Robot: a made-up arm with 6 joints.
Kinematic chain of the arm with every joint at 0, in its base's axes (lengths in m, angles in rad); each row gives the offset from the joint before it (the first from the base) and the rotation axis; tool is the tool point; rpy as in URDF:
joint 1: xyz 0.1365 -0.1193 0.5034 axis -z
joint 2: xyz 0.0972 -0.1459 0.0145 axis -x
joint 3: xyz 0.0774 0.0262 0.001 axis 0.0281 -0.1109 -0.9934
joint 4: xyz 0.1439 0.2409 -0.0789 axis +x
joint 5: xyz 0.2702 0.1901 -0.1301 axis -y
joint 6: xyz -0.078 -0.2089 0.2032 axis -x
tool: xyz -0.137 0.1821 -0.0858 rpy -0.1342 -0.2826 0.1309
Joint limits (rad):
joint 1: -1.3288..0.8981
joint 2: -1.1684..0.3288
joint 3: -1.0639..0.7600
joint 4: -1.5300..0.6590
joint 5: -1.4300..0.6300
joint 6: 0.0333..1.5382
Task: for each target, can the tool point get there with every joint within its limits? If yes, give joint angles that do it. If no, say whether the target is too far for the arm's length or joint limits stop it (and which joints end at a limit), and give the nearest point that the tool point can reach.
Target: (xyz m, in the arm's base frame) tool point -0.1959 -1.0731 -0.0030
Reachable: no: joint limits stop it (at a limit: joint 1, joint 2, joint 3, joint 5) | nearest point 0.1837 -0.6502 0.2767 | short by 0.633 m
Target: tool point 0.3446 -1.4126 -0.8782
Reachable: no: too far | nearest point 0.3608 -0.6735 0.2084 | short by 1.314 m
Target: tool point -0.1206 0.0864 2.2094
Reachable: no: too far | nearest point 0.0345 0.0751 1.1183 | short by 1.102 m
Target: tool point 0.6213 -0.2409 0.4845
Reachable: yes | joints 0.4059 -0.6731 0.5039 -0.8237 -0.1776 0.5451
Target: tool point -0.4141 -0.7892 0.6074
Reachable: no: joint limits stop it (at a limit: joint 1, joint 2, joint 3, joint 5) | nearest point 0.1038 -0.5838 0.4844 | short by 0.571 m
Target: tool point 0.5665 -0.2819 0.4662
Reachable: yes | joints 0.5951 -0.8908 0.4870 -1.2225 0.2038 0.2020
